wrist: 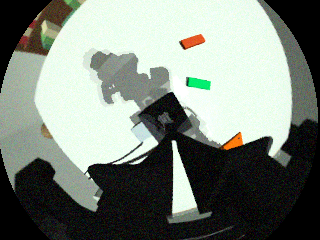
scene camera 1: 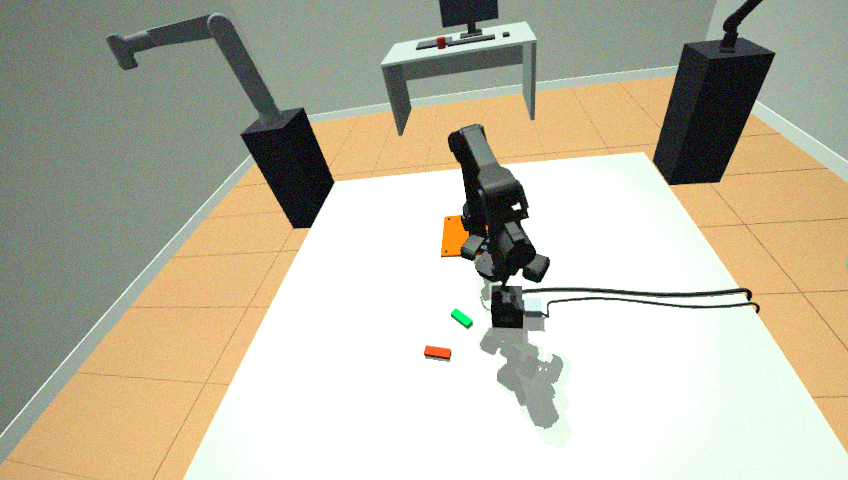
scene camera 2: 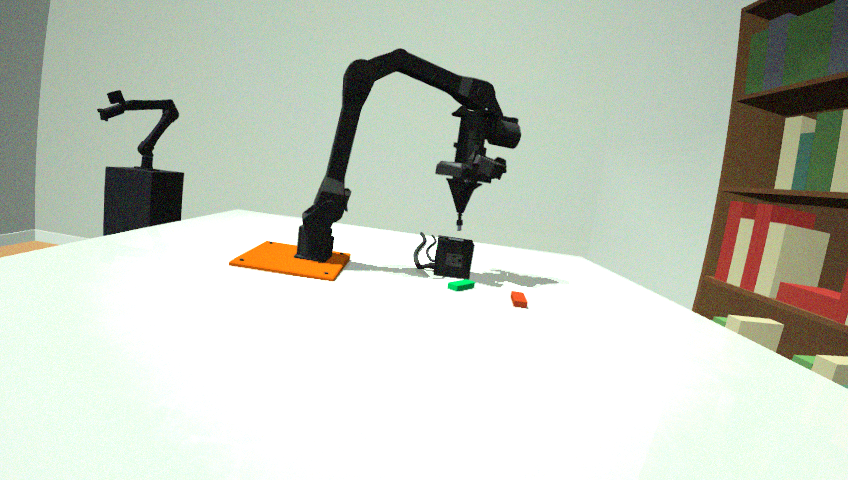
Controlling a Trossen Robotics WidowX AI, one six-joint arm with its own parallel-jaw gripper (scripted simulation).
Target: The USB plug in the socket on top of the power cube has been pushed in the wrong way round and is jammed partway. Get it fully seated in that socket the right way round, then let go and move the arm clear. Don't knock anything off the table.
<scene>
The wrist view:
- my gripper: 172, 136
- black power cube: 168, 103
</scene>
